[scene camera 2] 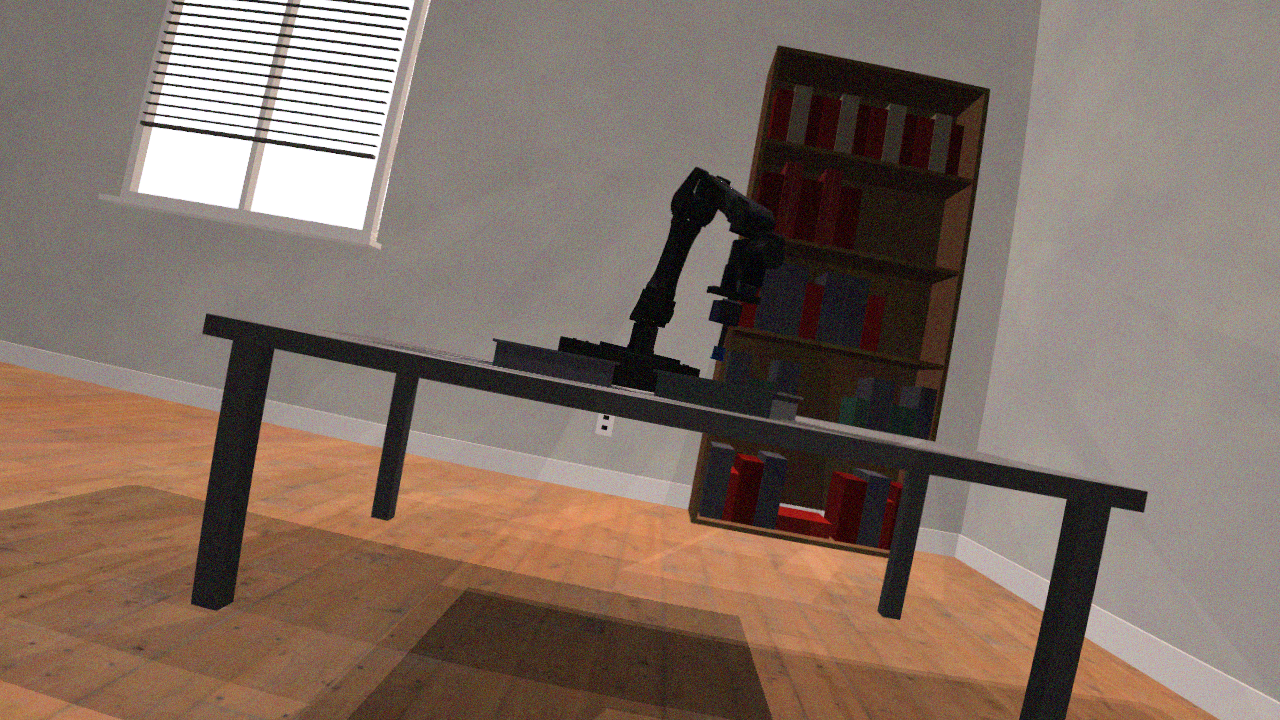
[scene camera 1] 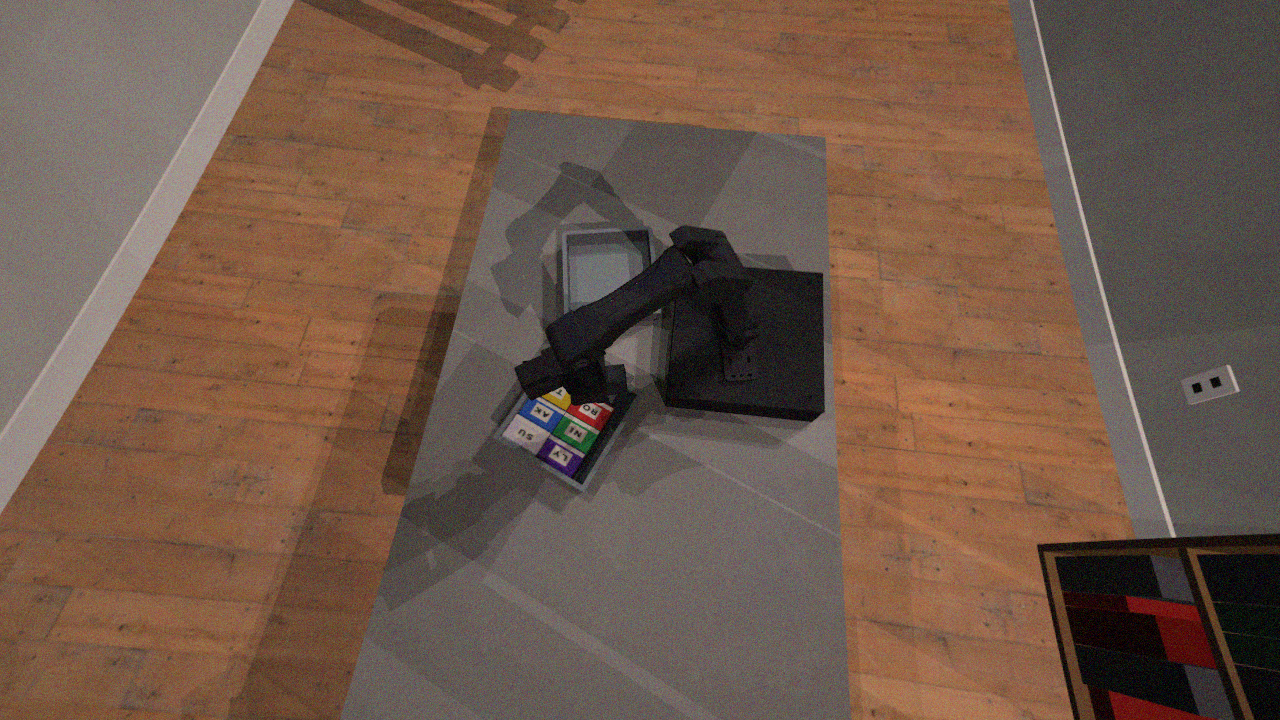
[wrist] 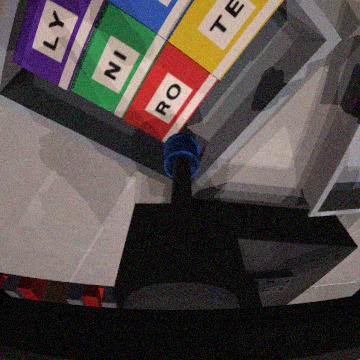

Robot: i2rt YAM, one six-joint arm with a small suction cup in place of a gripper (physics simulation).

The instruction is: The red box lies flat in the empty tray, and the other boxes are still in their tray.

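Places are measured from the arm's base along level axes (x ahead, y left, z up), in metres.
Where they show: hand, tool point: (scene camera 2: 716, 359) (wrist: 181, 148); arm's base, link origin: (scene camera 2: 639, 354) (scene camera 1: 735, 338).
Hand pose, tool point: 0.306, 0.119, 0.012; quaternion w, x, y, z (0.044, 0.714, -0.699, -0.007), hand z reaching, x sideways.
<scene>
Each offset is from my tool point to the centre of the thing, as dx, dy, dz. Level surfaces: height alone.
The red box @[+0.022, +0.010, -0.074] (scene camera 1: 592, 412) (wrist: 170, 92), labelled RO, lies in the box tray (scene camera 1: 541, 463) (wrist: 75, 119) beside the green box @[+0.055, +0.059, -0.075] (scene camera 1: 575, 433) (wrist: 115, 62) and the yellow box @[+0.095, -0.038, -0.072] (scene camera 1: 556, 398) (wrist: 222, 32). The blue box @[+0.127, +0.010, -0.074] (scene camera 1: 541, 412) (wrist: 145, 10), the purple box @[+0.087, +0.107, -0.073] (scene camera 1: 561, 455) (wrist: 52, 32) and the white box @[+0.159, +0.059, -0.071] (scene camera 1: 525, 435) lie there too. The empty tray @[-0.036, -0.330, -0.069] (scene camera 1: 563, 268) (wrist: 323, 192) is partly covered by the arm in scene camera 1. My suction cup (scene camera 2: 717, 352) (wrist: 181, 152) is open, holds nothing and hangs above the box tray, near the red box's corner in the wrist view.
The arm stands on a black base block (scene camera 1: 778, 358) beside both trays on the grey table @[dz -0.094] (scene camera 1: 680, 573). A tall bookshelf (scene camera 2: 962, 259) stands behind the table in scene camera 2.
</scene>
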